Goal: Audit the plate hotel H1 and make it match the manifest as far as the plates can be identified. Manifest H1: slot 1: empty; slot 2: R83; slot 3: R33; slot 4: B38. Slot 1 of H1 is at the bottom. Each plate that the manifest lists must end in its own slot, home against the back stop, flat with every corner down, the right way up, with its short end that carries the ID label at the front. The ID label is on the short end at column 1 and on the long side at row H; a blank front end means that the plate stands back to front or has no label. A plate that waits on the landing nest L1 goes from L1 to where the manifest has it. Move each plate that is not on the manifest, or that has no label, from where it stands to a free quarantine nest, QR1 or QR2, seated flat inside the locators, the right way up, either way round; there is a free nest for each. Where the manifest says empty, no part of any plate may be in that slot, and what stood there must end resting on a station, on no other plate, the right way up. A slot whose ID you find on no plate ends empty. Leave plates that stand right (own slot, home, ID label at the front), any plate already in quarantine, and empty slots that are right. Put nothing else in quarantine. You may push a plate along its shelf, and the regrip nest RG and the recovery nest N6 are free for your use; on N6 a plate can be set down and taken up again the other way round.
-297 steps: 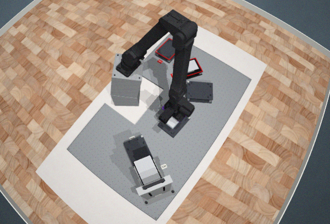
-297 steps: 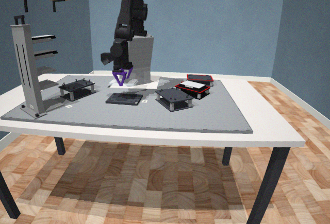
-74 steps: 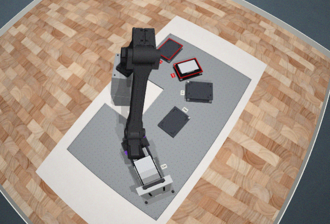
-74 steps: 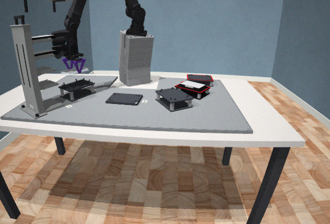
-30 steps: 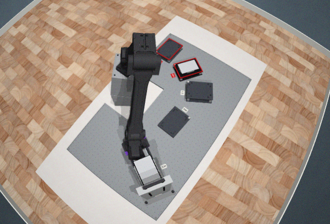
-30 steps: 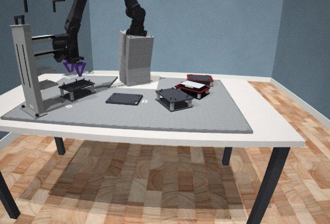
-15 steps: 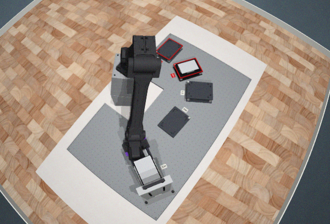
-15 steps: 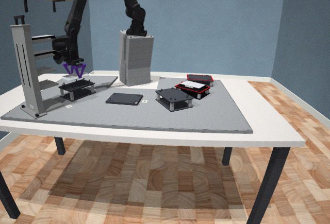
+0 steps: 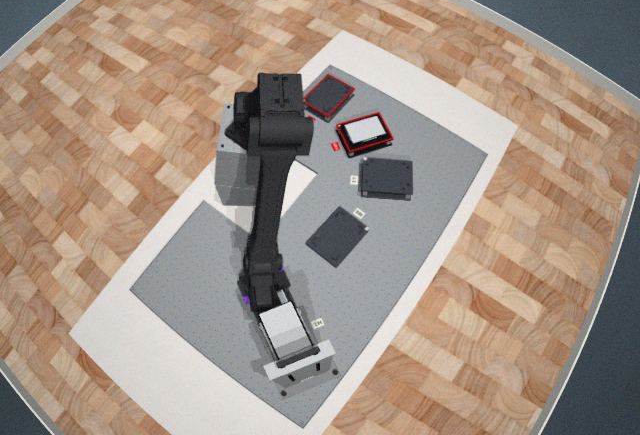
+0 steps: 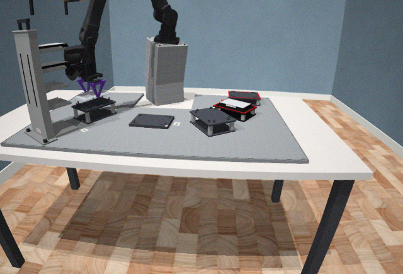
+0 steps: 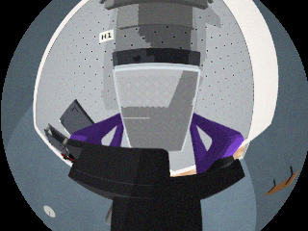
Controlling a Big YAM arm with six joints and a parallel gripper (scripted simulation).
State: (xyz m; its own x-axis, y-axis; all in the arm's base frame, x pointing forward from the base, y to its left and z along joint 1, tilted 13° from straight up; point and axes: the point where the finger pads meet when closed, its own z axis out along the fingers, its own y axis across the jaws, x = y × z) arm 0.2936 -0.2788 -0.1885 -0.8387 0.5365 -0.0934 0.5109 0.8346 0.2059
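The regrip nest RG is 5 cm below my hand. Round my hand: plate hotel H1: 22 cm ahead, 13 cm to the right, 10 cm above; then flat pad N6: 5 cm ahead, 28 cm to the left, 10 cm below; then white plate: right at my hand.
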